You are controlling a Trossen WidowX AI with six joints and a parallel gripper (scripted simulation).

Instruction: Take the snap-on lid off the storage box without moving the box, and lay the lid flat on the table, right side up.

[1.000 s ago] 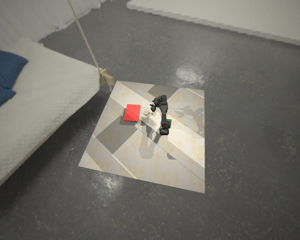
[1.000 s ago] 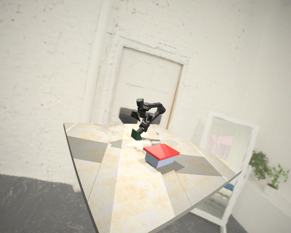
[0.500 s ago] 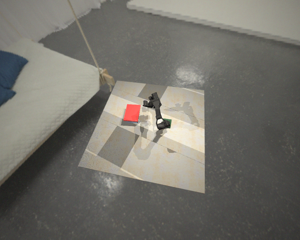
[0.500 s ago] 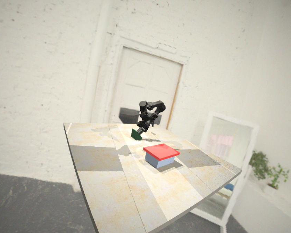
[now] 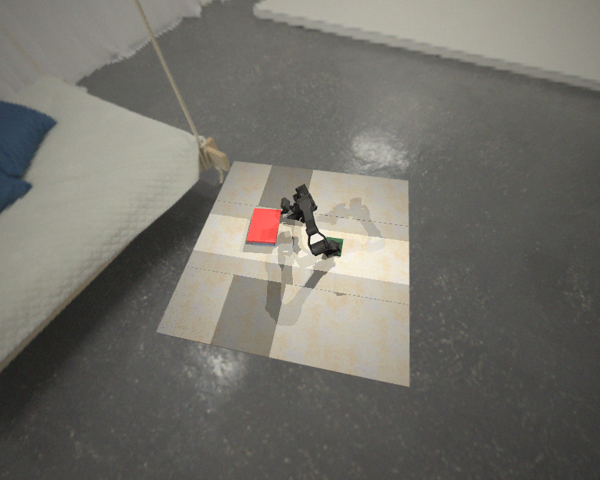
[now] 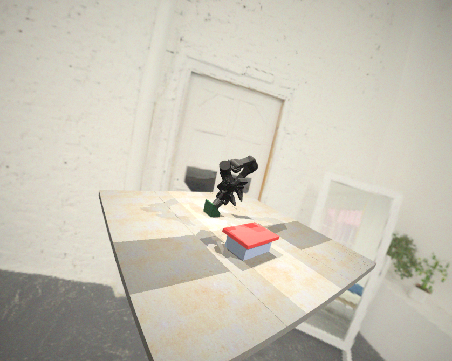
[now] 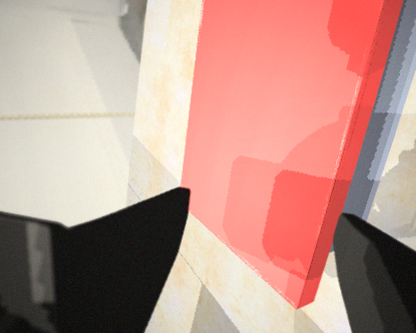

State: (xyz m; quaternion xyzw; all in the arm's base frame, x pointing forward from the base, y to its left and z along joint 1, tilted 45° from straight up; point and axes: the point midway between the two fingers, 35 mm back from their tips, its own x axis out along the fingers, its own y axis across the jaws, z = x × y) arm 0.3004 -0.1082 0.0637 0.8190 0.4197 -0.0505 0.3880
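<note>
Now: gripper tip 130 mm short of the red lid, 30 mm to the right of it and 110 mm above it.
</note>
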